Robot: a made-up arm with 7 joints. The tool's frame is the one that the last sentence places.
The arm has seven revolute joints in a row. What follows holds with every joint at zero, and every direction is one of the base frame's.
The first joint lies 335 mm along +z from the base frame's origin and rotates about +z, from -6.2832 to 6.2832 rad.
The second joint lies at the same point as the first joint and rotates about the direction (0, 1, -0.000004), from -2.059 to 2.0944 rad.
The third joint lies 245 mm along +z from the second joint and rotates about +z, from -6.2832 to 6.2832 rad.
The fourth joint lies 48 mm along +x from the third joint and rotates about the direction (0, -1, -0.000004), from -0.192 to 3.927 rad.
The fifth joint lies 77 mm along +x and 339 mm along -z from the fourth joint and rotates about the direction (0, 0.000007, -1), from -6.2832 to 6.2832 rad.
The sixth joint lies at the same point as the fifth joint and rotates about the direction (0, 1, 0.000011), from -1.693 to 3.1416 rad.
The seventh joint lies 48 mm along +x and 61 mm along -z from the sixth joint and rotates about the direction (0, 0.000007, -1), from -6.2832 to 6.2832 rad.
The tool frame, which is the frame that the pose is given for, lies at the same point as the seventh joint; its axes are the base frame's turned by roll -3.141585, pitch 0 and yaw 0 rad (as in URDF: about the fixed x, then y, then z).
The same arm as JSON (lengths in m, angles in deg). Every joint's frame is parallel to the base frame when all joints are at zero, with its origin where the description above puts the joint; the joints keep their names.
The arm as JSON. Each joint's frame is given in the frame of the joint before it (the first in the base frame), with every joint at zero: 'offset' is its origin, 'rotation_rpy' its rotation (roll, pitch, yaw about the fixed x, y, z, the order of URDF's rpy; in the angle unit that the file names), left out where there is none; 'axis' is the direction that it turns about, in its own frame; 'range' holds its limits. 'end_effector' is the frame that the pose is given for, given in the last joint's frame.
{"length_unit": "m", "angle_unit": "deg", "chain": [
  {"id": "joint 1", "offset": [0.0, 0.0, 0.335], "axis": [0.0, 0.0, 1.0], "range": [-360.0, 360.0]},
  {"id": "joint 2", "offset": [0.0, 0.0, 0.0], "axis": [0.0, 1.0, 0.0], "range": [-117.97, 120.0]},
  {"id": "joint 3", "offset": [0.0, 0.0, 0.245], "axis": [0.0, 0.0, 1.0], "range": [-360.0, 360.0]},
  {"id": "joint 4", "offset": [0.048, 0.0, 0.0], "axis": [0.0, -1.0, 0.0], "range": [-11.0, 225.0]},
  {"id": "joint 5", "offset": [0.077, 0.0, -0.339], "axis": [0.0, 0.0, -1.0], "range": [-360.0, 360.0]},
  {"id": "joint 6", "offset": [0.0, 0.0, 0.0], "axis": [0.0, 1.0, 0.0], "range": [-97.0, 180.0]},
  {"id": "joint 7", "offset": [0.048, 0.0, -0.061], "axis": [0.0, 0.0, -1.0], "range": [-360.0, 360.0]}
], "end_effector": {"offset": [0.0, 0.0, 0.0], "rotation_rpy": [-180.0, 0.0, 0.0]}}

